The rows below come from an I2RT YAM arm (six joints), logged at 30 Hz.
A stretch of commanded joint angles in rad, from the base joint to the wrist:
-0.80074, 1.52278, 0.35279, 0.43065, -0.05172, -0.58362
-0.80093, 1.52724, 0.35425, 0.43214, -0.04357, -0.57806
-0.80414, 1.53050, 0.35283, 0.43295, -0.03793, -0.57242
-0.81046, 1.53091, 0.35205, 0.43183, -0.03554, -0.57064
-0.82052, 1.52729, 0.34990, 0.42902, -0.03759, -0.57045
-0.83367, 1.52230, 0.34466, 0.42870, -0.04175, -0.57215
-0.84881, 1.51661, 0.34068, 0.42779, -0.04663, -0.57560
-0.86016, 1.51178, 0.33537, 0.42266, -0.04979, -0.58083
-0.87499, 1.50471, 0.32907, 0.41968, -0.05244, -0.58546
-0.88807, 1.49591, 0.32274, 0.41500, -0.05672, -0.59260
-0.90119, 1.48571, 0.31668, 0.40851, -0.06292, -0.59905
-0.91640, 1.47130, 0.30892, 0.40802, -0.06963, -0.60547
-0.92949, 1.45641, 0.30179, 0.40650, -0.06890, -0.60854
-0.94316, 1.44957, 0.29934, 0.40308, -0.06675, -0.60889
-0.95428, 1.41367, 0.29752, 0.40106, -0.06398, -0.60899
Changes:
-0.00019, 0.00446, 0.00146, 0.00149, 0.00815, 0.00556
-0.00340, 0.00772, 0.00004, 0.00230, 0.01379, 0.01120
-0.00972, 0.00813, -0.00074, 0.00118, 0.01618, 0.01298
-0.01978, 0.00451, -0.00289, -0.00163, 0.01413, 0.01317
-0.03293, -0.00048, -0.00813, -0.00195, 0.00997, 0.01147
-0.04807, -0.00617, -0.01211, -0.00286, 0.00509, 0.00802
-0.05942, -0.01100, -0.01742, -0.00799, 0.00193, 0.00279
-0.07425, -0.01807, -0.02372, -0.01097, -0.00072, -0.00184
-0.08733, -0.02687, -0.03005, -0.01565, -0.00500, -0.00898
-0.10045, -0.03707, -0.03611, -0.02214, -0.01120, -0.01543
-0.11566, -0.05148, -0.04387, -0.02263, -0.01791, -0.02185
-0.12875, -0.06637, -0.05100, -0.02415, -0.01718, -0.02492
-0.14242, -0.07321, -0.05345, -0.02757, -0.01503, -0.02527
-0.15354, -0.10911, -0.05527, -0.02959, -0.01226, -0.02537

